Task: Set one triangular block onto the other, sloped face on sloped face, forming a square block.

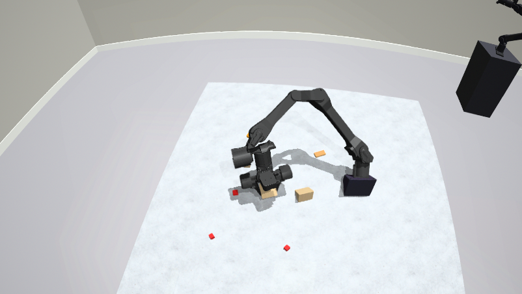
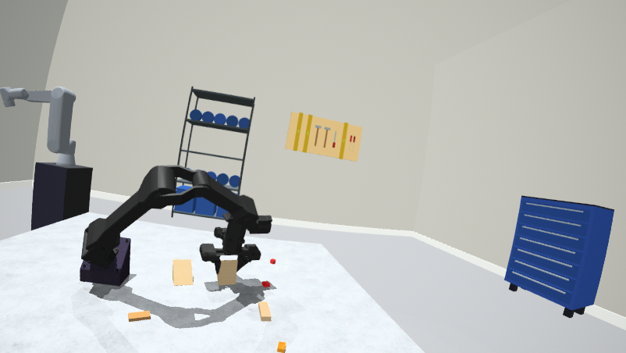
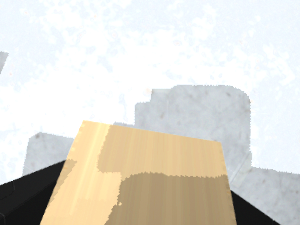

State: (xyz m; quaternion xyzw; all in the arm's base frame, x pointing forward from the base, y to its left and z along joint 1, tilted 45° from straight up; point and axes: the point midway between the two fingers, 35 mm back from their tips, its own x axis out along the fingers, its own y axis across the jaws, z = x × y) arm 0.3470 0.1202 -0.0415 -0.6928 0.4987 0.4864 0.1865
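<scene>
Right now my gripper tip is 130 mm short of the tan bar, 160 mm to the left of it and 20 mm above it. Also, from my gripper tip: flat tan piece 160 mm behind, 260 mm to the right, 30 mm below; then small orange cube 180 mm ahead, 300 mm to the right, 30 mm below.
</scene>
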